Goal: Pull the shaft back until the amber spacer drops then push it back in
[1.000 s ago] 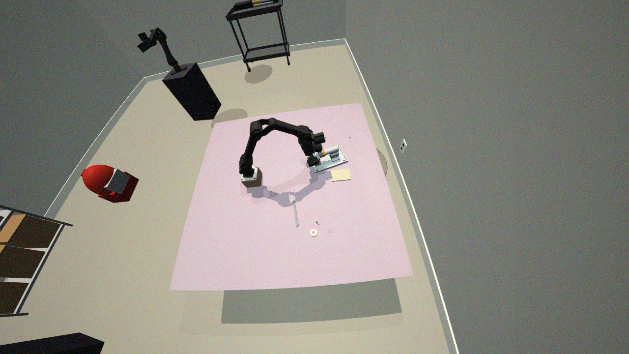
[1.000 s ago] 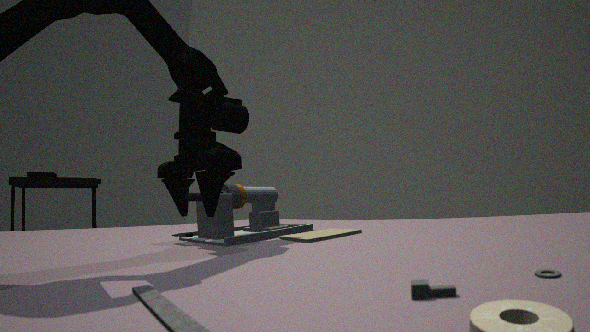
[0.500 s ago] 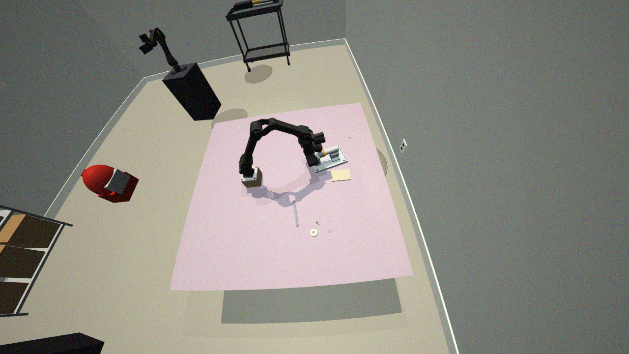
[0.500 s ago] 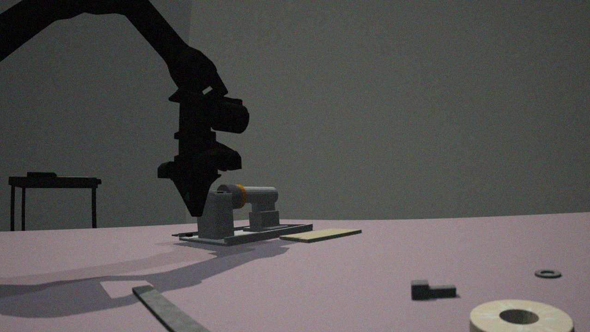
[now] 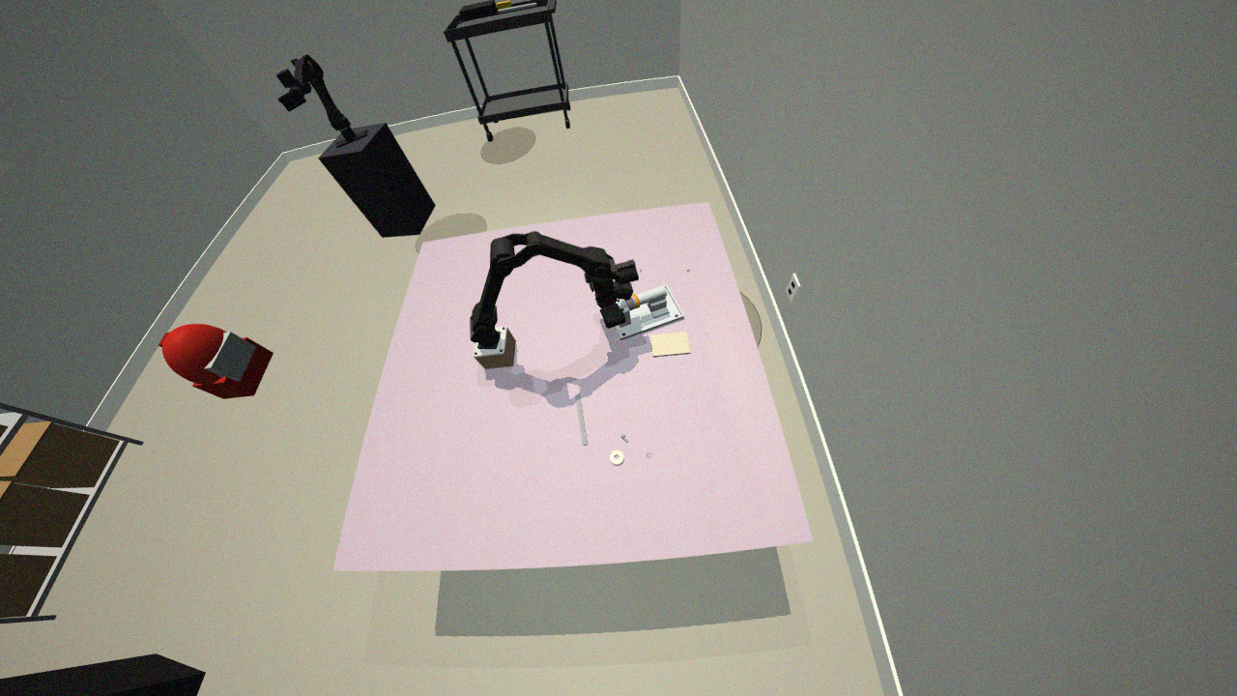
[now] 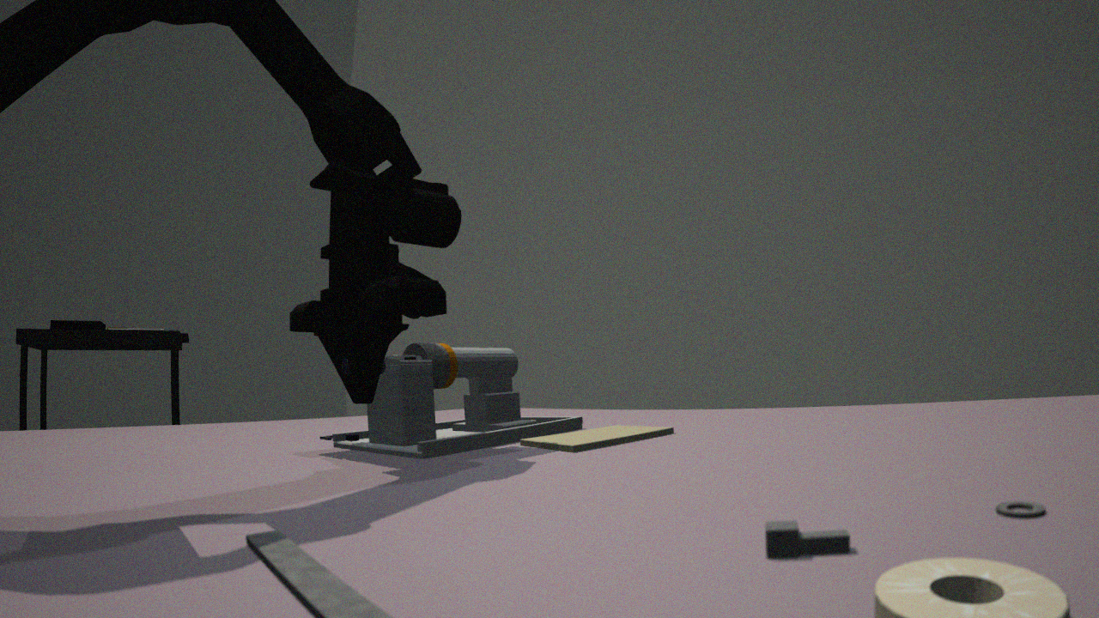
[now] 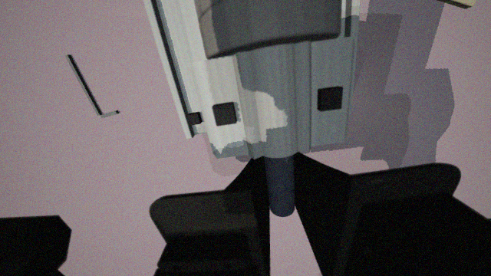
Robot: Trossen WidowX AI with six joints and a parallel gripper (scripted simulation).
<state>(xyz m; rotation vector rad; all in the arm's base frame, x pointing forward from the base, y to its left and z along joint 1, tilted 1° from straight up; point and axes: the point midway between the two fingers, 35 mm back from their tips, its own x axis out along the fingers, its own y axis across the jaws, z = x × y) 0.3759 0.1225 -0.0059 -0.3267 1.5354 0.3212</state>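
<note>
The dark blue shaft lies 70 mm ahead of my gripper tip, 30 mm to the left of it and 30 mm above it. From my gripper tip the other things lie so: L-shaped key: 10 mm behind, 170 mm to the left, 40 mm below; amber spacer: 90 mm ahead, 40 mm to the left, 30 mm above; tan flat plate: 200 mm ahead, 80 mm to the right, 40 mm below.
</note>
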